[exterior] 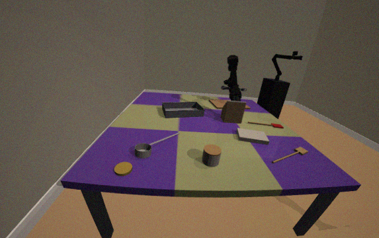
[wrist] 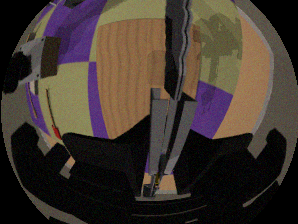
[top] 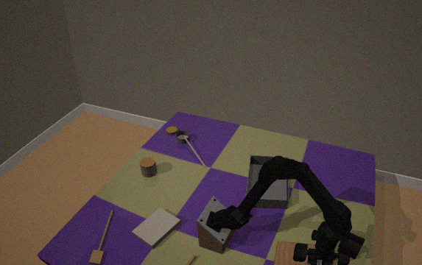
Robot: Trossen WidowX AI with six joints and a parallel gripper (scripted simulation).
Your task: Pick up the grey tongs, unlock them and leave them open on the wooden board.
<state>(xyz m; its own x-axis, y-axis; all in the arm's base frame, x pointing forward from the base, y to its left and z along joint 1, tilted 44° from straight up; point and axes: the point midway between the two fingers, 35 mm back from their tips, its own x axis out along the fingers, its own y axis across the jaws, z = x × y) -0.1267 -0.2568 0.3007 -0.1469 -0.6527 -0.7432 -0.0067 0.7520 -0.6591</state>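
The wooden board is 2 cm to the left of my gripper tip and 11 cm below it. Round my gripper tip: grey roasting tin (51 cm ahead, 24 cm to the left, 9 cm below); slab (12 cm ahead, 65 cm to the left, 11 cm below); red spatula (13 cm behind, 49 cm to the left, 11 cm below).
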